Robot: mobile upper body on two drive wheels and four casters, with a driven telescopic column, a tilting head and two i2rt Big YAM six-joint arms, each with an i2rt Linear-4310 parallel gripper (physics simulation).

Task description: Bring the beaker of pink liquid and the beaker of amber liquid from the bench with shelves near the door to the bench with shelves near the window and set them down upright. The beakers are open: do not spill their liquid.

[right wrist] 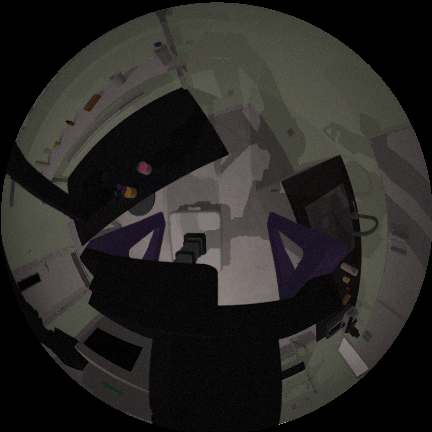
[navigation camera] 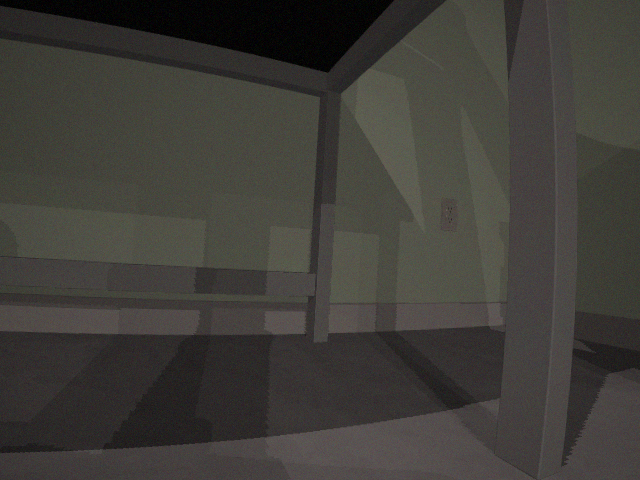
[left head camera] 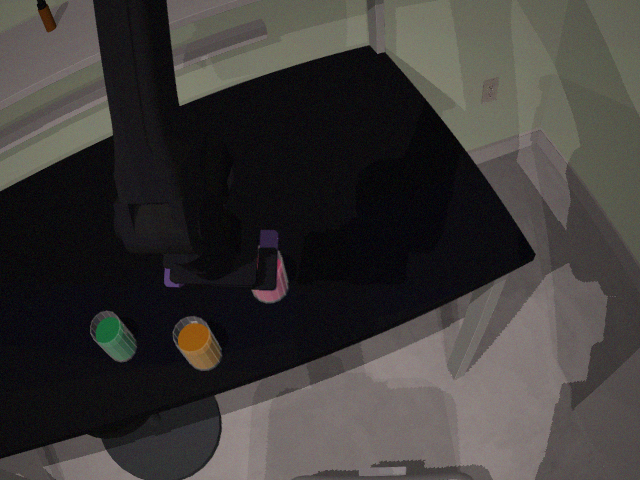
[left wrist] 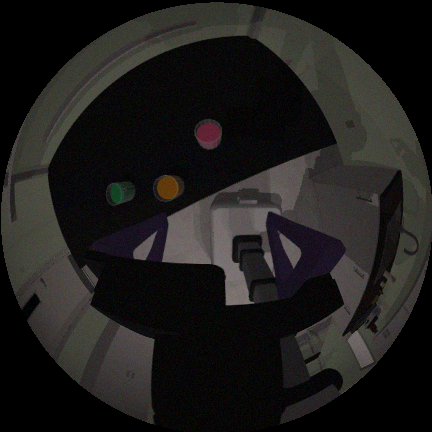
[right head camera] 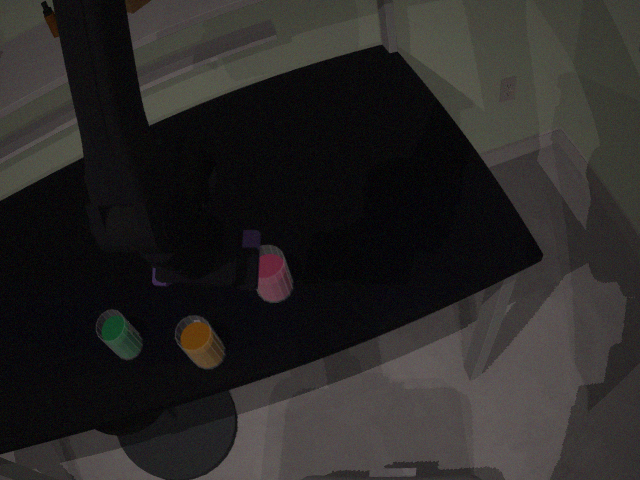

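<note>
The beaker of pink liquid (left head camera: 270, 295) (right head camera: 275, 283) (left wrist: 208, 134) (right wrist: 144, 168) stands upright on the black bench (left head camera: 330, 129) (right head camera: 330, 129) (left wrist: 165, 95) (right wrist: 175, 120). The beaker of amber liquid (left head camera: 196, 342) (right head camera: 200, 341) (left wrist: 168, 188) (right wrist: 131, 192) stands upright nearer the bench's front edge. My left gripper (left head camera: 221, 258) (right head camera: 205, 257) (left wrist: 216, 217) is open and empty above the bench; in the left head camera one finger partly hides the pink beaker. My right gripper (right wrist: 215, 217) is open and empty, away from the beakers. The window bench cannot be identified.
A beaker of green liquid (left head camera: 114, 336) (right head camera: 119, 335) (left wrist: 120, 193) stands left of the amber one. A round dark stool (left head camera: 170, 439) (right head camera: 180, 439) is at the bench's front edge. A brown bottle (left head camera: 47, 19) stands on the shelf behind. A bench leg (navigation camera: 532, 258) rises at the right.
</note>
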